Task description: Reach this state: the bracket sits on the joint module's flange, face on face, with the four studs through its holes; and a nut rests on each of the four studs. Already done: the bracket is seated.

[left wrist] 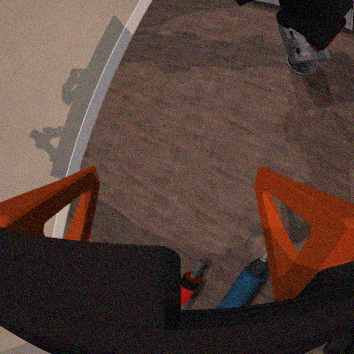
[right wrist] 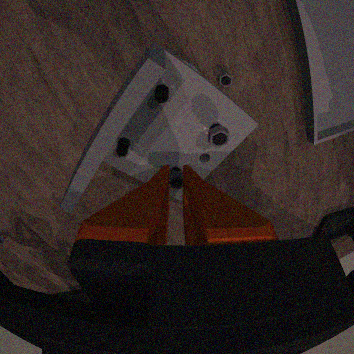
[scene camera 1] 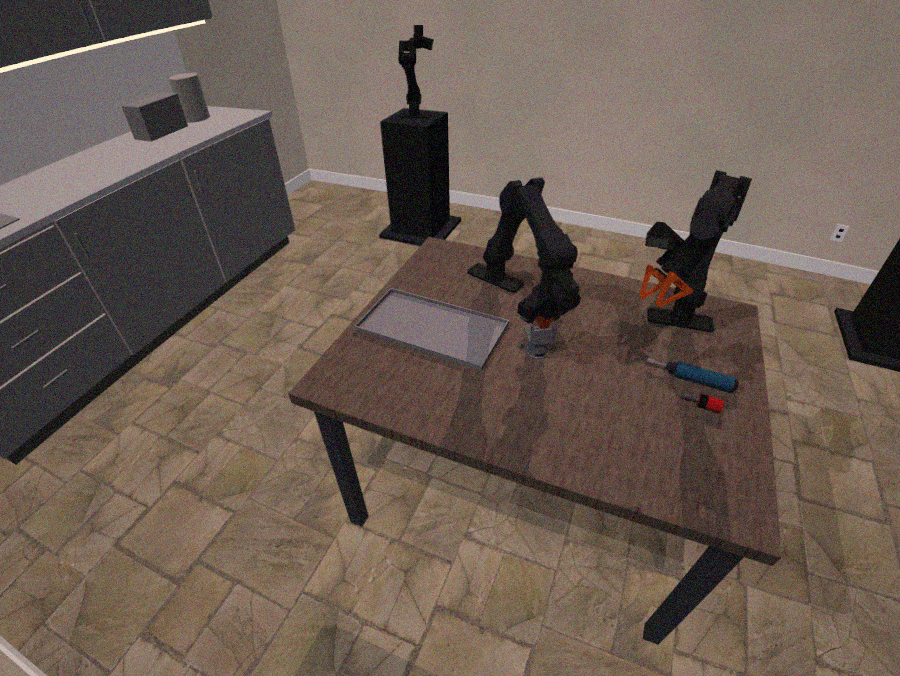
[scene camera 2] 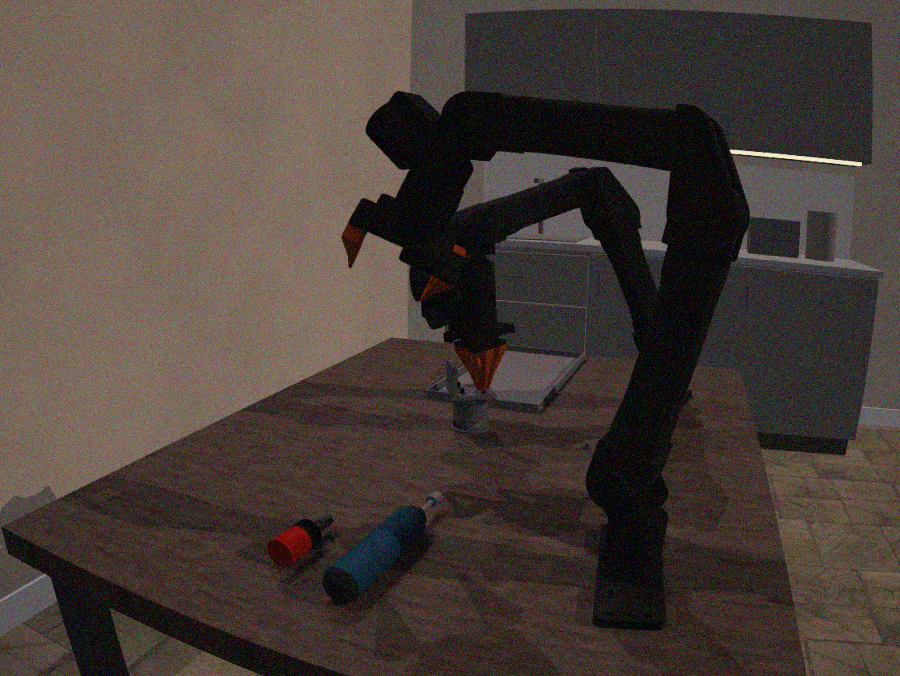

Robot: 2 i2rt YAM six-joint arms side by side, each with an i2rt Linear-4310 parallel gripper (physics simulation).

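Frame: origin at the left arm's base, x ahead, y left, z up, level; centimetres.
Where they show: left gripper, between the fingertips: [left wrist: 176,175] [scene camera 1: 648,301] [scene camera 2: 386,281]; right gripper, between the fingertips: [left wrist: 316,46] [right wrist: 175,173] [scene camera 1: 543,328] [scene camera 2: 483,389]; left arm's base, origin of its link: [right wrist: 72,297] [scene camera 1: 679,320] [scene camera 2: 629,574]; right arm's base, origin of its link: [scene camera 1: 495,278].
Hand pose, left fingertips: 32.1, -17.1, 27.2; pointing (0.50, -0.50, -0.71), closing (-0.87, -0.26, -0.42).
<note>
Each offset is from my left fingertips to the top centre of the thing, as dx, dy, dz. Level surfaces: height alone.
The grey bracket [scene camera 1: 542,334] [scene camera 2: 451,374] [left wrist: 296,44] [right wrist: 190,117] sits on the joint module @[-5.8, -24.5, -19.8] [scene camera 1: 538,353] [scene camera 2: 470,416] [left wrist: 302,65]. In the right wrist view, a nut @[-6.8, -26.8, -19.6] [right wrist: 218,135] is around the stud near the bracket's right corner. Two dark studs [right wrist: 161,93] [right wrist: 123,147] stand bare by the upright plate. My right gripper [scene camera 2: 483,390] [right wrist: 175,173] is shut on a dark nut @[-8.1, -23.6, -19.6] [right wrist: 175,178] at the nearest stud; whether the nut touches the stud is hard to tell. A loose nut @[-6.9, -29.2, -26.7] [right wrist: 225,80] lies beyond the bracket. My left gripper [scene camera 2: 388,282] [left wrist: 176,175] is open and empty, high above the table.
A shallow grey tray @[-8.3, -57.2, -25.6] [scene camera 1: 418,352] [right wrist: 307,75] lies beside the module. A blue tool @[-6.2, +17.9, -23.1] [scene camera 1: 702,376] [scene camera 2: 374,556] [left wrist: 242,289] and a red screwdriver @[+3.3, +20.1, -23.8] [scene camera 1: 710,403] [scene camera 2: 292,544] [left wrist: 190,287] lie on the table @[dz -27.2] [scene camera 1: 582,436]. A tiny dark piece @[-25.5, -19.4, -26.7] [scene camera 2: 585,446] lies near the left arm's base.
</note>
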